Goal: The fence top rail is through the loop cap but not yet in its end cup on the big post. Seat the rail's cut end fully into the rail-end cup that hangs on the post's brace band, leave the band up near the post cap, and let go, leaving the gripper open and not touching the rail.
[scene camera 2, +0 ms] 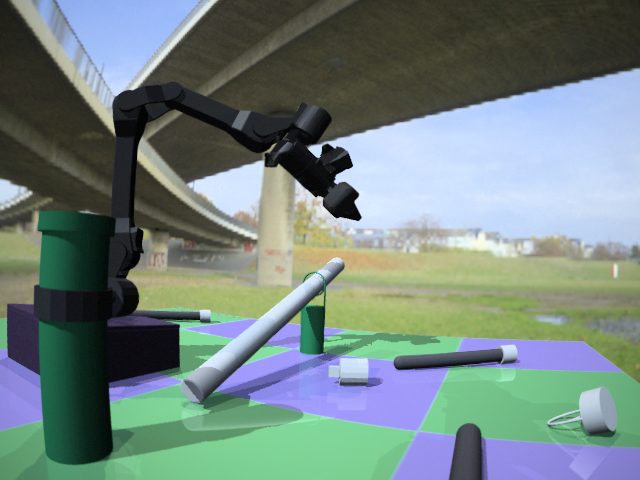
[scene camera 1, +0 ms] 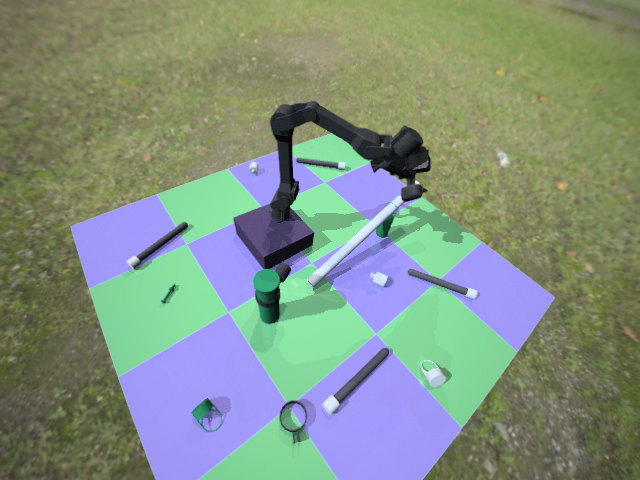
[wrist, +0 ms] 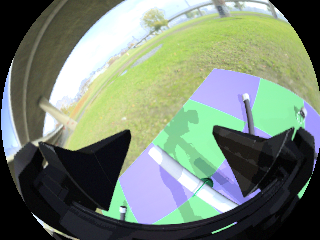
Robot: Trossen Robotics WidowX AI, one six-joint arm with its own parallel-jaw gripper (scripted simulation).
My gripper (scene camera 2: 349, 210) is open and holds nothing. Further things: a top rail (scene camera 2: 198, 386), a big green post (scene camera 2: 73, 356) and a small green post (scene camera 2: 312, 323).
The top rail is seen too in scene camera 1 (scene camera 1: 341, 254) and in the wrist view (wrist: 192, 182). My gripper also shows in scene camera 1 (scene camera 1: 425, 177) and in the wrist view (wrist: 173, 131). The big green post is seen too in scene camera 1 (scene camera 1: 266, 282).
